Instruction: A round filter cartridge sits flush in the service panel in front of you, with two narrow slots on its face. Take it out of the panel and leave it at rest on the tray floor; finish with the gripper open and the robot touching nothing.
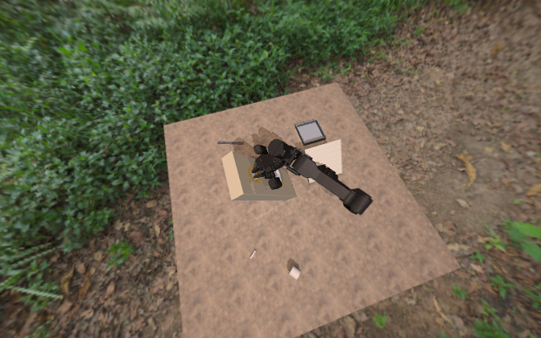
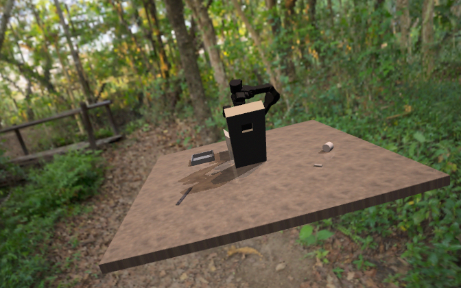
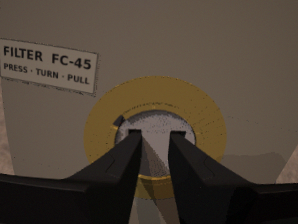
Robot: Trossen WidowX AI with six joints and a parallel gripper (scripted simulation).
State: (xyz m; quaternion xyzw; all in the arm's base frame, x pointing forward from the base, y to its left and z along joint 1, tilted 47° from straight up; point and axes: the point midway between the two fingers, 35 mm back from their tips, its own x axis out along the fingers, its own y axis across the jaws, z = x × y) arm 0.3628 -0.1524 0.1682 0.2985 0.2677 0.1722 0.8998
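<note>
The round grey filter cartridge is 10 mm ahead of my gripper tip and 10 mm below it. From my gripper tip the other things lie so: small pin: 90 mm ahead, 300 mm to the left, 280 mm below; grey tray: 430 mm behind, 300 mm to the right, 270 mm below.
</note>
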